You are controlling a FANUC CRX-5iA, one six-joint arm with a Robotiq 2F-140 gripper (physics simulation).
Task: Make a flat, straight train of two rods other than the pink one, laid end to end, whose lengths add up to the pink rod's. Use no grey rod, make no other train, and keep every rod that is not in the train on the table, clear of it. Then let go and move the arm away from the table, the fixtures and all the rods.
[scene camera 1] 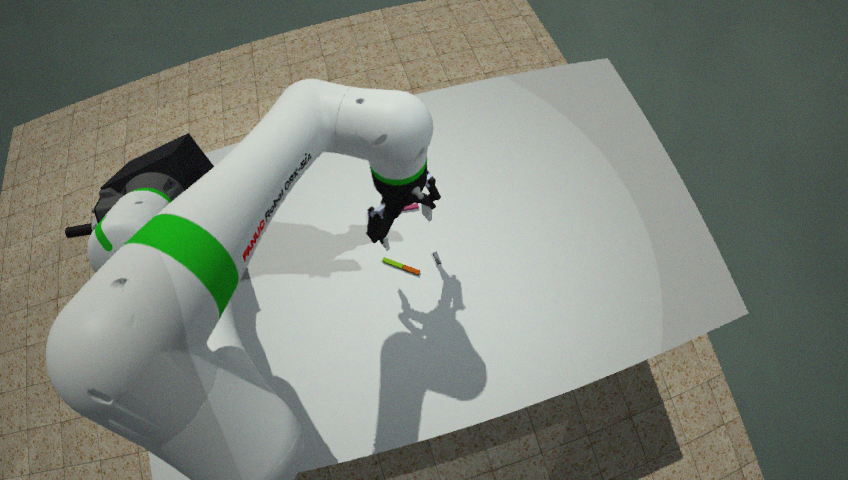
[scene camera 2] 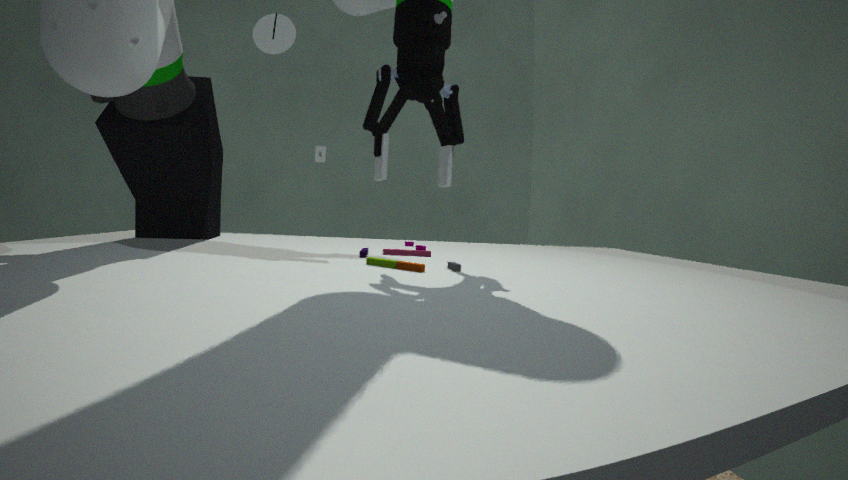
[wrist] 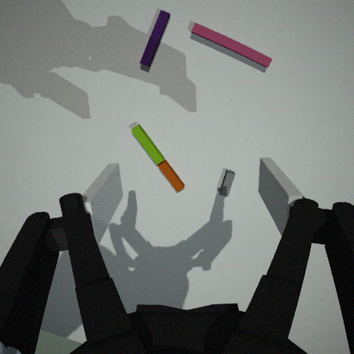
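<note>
A green rod and an orange rod lie flat on the table, end to end in a straight line, with no visible gap. The pink rod lies apart behind them, partly hidden by the gripper in scene camera 1. A purple rod and a small grey rod lie clear of the pair. My gripper is open and empty, high above the table.
Two small magenta pieces lie behind the pink rod in scene camera 2. The arm's black base stands at the left. The white table's front edge shows at the lower right. Arm shadows fall across the table.
</note>
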